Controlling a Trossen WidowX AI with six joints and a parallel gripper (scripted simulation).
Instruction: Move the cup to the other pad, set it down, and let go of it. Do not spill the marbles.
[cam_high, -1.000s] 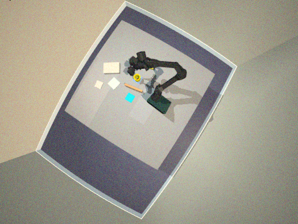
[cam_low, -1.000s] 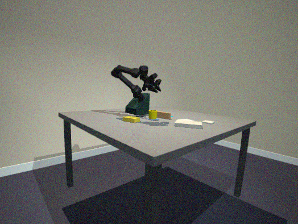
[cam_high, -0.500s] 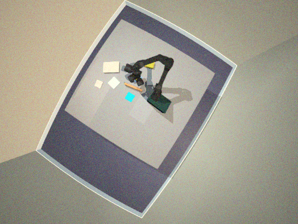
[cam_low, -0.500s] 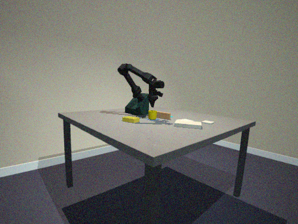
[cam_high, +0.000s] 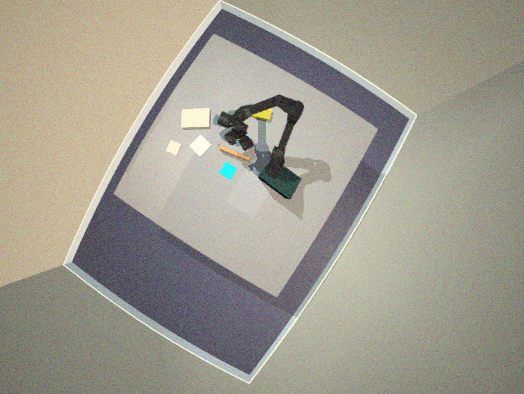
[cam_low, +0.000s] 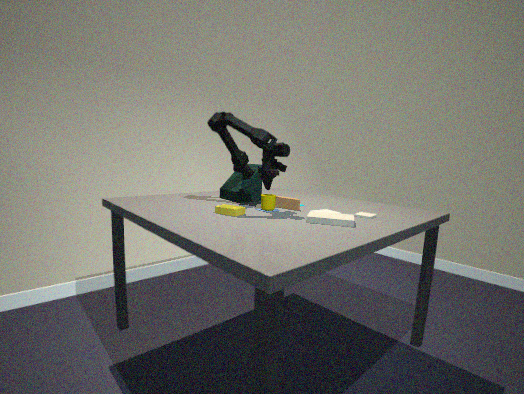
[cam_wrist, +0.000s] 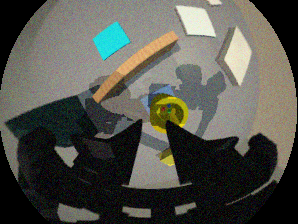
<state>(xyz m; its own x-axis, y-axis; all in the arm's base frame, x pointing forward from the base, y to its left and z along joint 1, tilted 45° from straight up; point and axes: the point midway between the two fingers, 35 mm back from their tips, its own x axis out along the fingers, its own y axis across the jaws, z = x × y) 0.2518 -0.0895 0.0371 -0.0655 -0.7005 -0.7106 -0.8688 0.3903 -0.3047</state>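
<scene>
My gripper tip is 6 cm above the yellow cup, 2 cm to the left of it and 2 cm short of it. From my gripper tip the other things lie so: cyan pad 20 cm to the left, 10 cm below, 2 cm behind; then large white block 34 cm ahead, 8 cm below, 3 cm to the left; then wooden bar 10 cm to the left, 8 cm below.
</scene>
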